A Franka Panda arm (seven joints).
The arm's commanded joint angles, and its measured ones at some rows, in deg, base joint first. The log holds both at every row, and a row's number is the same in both.
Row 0, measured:
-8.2 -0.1 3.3 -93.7 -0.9 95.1 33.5
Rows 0 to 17, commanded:
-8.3 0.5 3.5 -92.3 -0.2 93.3 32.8
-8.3 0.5 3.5 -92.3 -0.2 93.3 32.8
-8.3 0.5 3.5 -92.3 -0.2 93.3 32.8
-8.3 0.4 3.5 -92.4 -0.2 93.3 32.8
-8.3 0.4 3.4 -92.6 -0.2 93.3 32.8
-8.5 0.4 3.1 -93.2 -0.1 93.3 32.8
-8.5 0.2 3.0 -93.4 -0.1 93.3 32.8
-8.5 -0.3 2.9 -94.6 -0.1 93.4 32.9
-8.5 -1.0 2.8 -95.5 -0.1 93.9 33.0
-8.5 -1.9 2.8 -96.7 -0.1 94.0 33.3
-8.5 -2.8 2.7 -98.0 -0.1 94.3 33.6
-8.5 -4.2 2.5 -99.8 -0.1 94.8 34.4
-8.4 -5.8 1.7 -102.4 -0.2 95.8 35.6
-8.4 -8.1 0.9 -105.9 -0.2 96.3 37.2
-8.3 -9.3 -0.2 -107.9 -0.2 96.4 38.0
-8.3 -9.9 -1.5 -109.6 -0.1 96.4 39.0
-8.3 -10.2 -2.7 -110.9 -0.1 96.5 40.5
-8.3 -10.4 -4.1 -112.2 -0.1 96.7 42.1
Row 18, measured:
-8.4 -7.0 -0.8 -105.8 -0.9 95.2 38.3
